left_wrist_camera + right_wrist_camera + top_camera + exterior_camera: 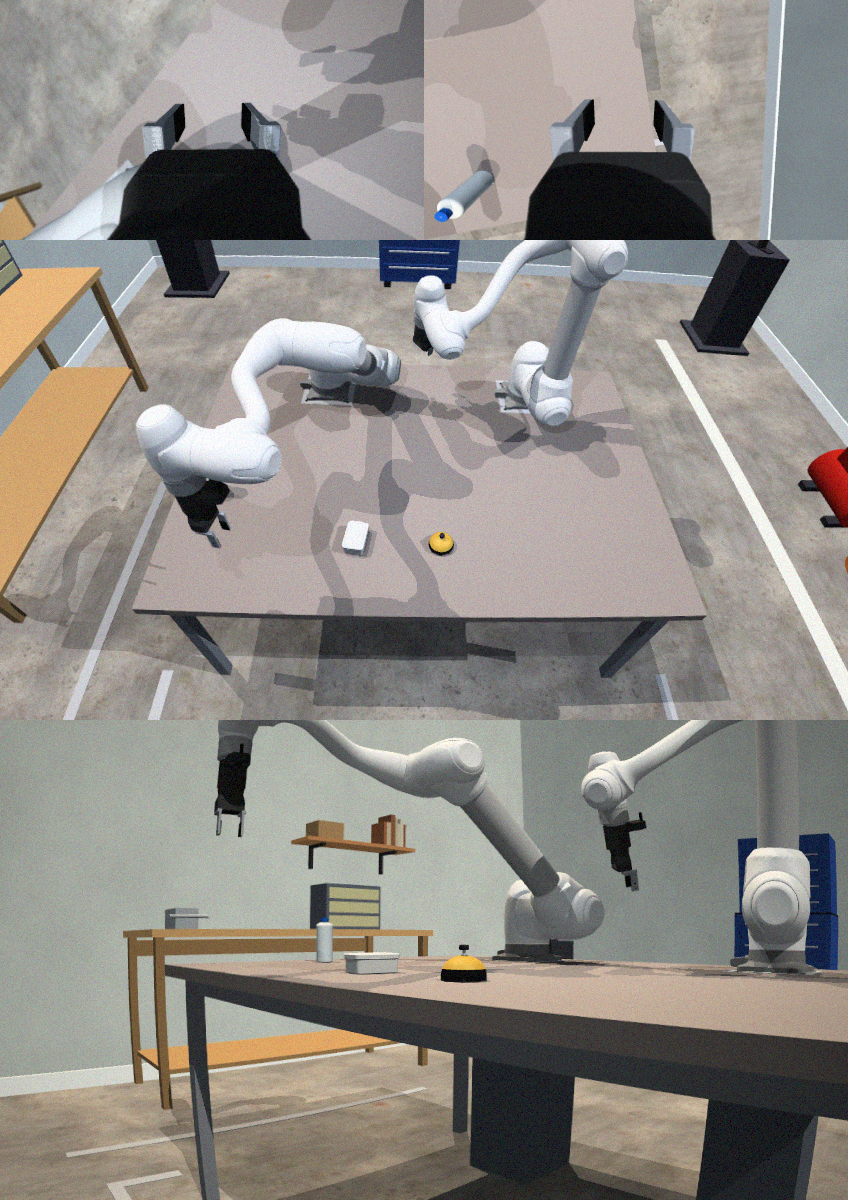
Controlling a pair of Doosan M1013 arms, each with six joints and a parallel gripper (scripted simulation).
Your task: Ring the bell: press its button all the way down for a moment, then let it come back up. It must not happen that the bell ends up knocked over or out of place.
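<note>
Now: left hand 790 mm short of the black button, 80 mm to the right of it and 190 mm above it. Round my left hand: white bottle 600 mm ahead, 730 mm to the right, 180 mm below; bell 790 mm ahead, 80 mm to the left, 210 mm below; white lidded box 790 mm ahead, 210 mm to the right, 220 mm below.
</note>
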